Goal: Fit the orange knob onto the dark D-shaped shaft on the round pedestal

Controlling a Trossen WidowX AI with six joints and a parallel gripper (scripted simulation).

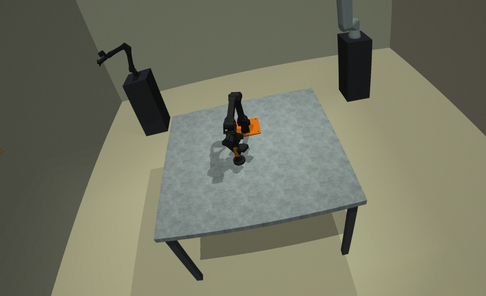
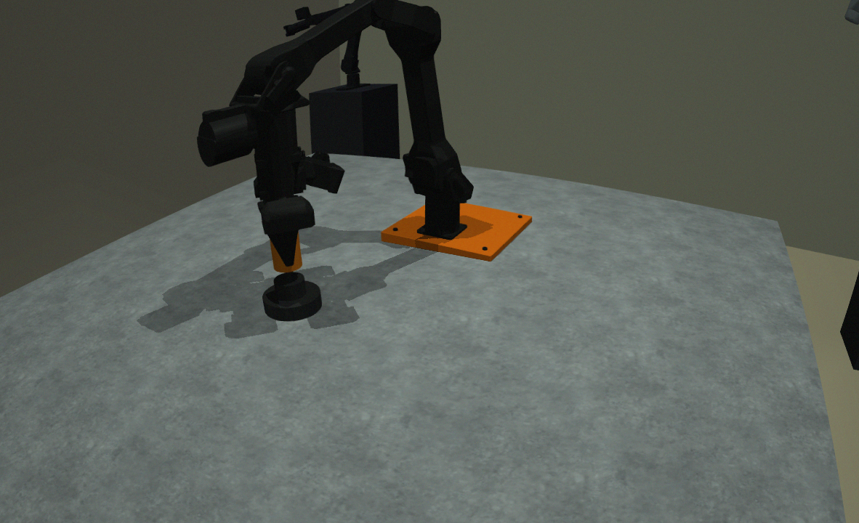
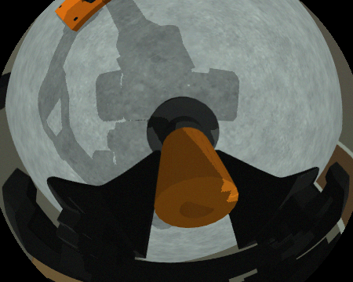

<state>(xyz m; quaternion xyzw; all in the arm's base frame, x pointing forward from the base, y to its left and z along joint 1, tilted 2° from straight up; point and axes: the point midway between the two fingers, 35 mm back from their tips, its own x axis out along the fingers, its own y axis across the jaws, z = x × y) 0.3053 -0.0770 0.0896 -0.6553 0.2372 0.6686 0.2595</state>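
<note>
My gripper tip is 40 mm above the round pedestal. The rest, counted from my gripper tip: orange knob (20 mm above).
</note>
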